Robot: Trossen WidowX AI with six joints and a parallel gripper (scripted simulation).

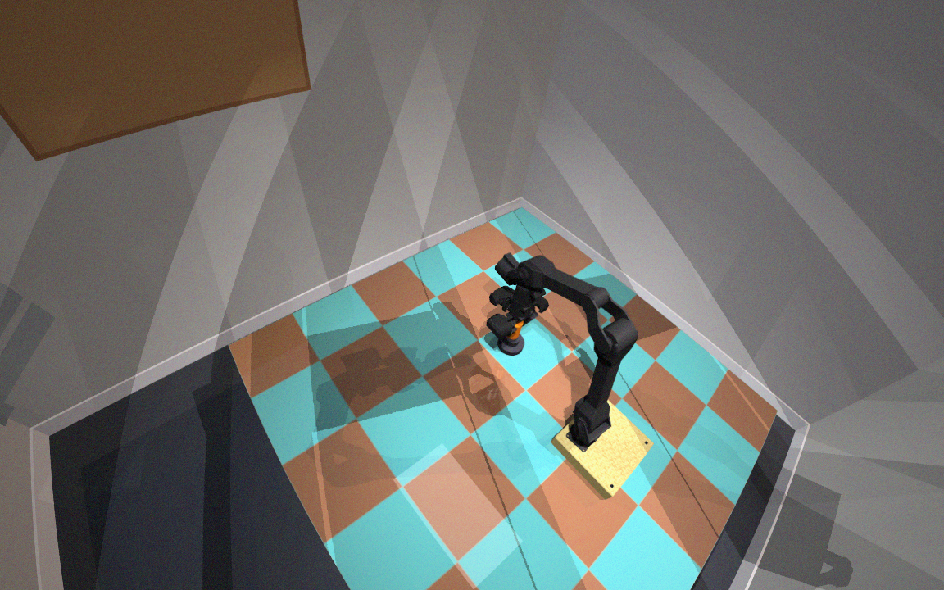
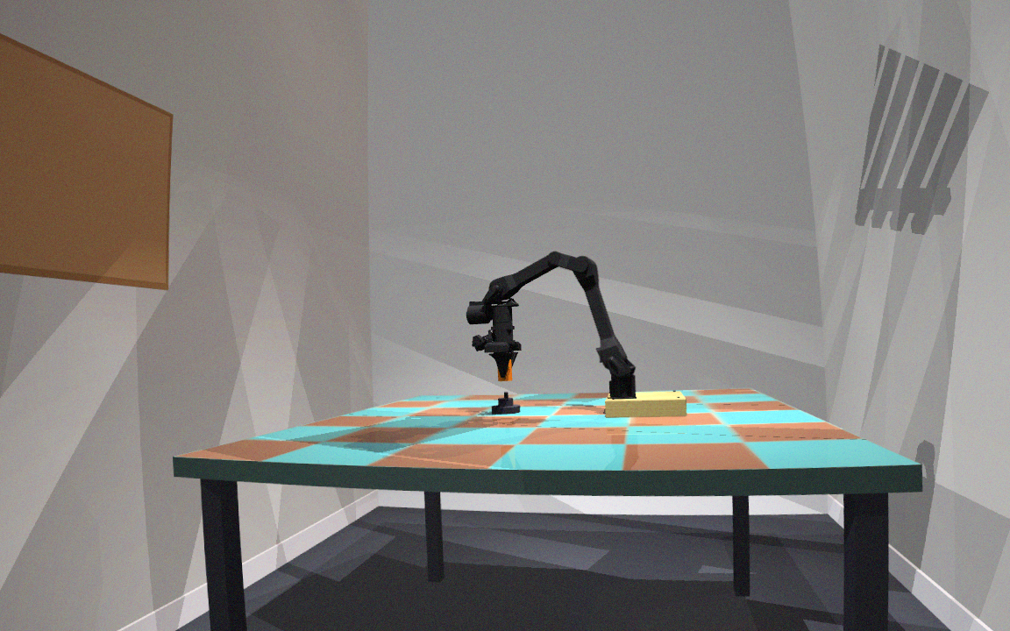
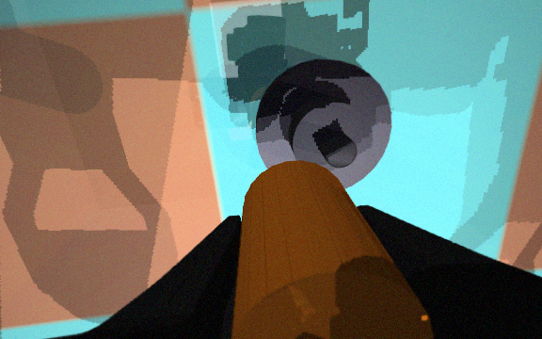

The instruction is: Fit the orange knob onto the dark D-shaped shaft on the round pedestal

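My gripper tip is 8 cm above the dark round pedestal and 3 cm to the left of it. From my gripper tip the other things lie so: orange knob 2 cm above.
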